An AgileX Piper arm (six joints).
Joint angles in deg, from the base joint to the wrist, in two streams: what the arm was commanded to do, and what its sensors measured. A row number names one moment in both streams.
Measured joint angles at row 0:
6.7, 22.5, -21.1, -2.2, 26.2, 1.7
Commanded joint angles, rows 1 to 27:
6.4, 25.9, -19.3, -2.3, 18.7, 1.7
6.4, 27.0, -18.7, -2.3, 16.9, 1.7
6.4, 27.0, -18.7, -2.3, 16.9, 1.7
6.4, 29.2, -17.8, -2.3, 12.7, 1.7
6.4, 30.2, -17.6, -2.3, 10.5, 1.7
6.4, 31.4, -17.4, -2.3, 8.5, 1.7
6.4, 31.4, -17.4, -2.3, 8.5, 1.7
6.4, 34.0, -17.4, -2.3, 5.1, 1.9
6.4, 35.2, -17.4, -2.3, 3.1, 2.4
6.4, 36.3, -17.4, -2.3, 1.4, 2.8
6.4, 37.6, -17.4, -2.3, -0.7, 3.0
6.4, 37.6, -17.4, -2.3, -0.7, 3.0
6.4, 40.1, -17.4, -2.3, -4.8, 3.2
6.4, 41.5, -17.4, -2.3, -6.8, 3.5
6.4, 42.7, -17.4, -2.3, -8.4, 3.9
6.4, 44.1, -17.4, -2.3, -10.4, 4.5
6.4, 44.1, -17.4, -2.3, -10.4, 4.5
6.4, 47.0, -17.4, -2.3, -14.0, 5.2
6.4, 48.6, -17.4, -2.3, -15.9, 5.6
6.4, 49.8, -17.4, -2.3, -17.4, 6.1
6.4, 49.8, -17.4, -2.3, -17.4, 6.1
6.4, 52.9, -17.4, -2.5, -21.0, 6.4
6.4, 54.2, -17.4, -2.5, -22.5, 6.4
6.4, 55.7, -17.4, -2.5, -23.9, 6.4
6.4, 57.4, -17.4, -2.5, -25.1, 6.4
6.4, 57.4, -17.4, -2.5, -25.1, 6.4
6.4, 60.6, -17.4, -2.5, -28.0, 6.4
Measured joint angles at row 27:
6.7, 57.3, -17.6, -2.2, -23.3, 6.2
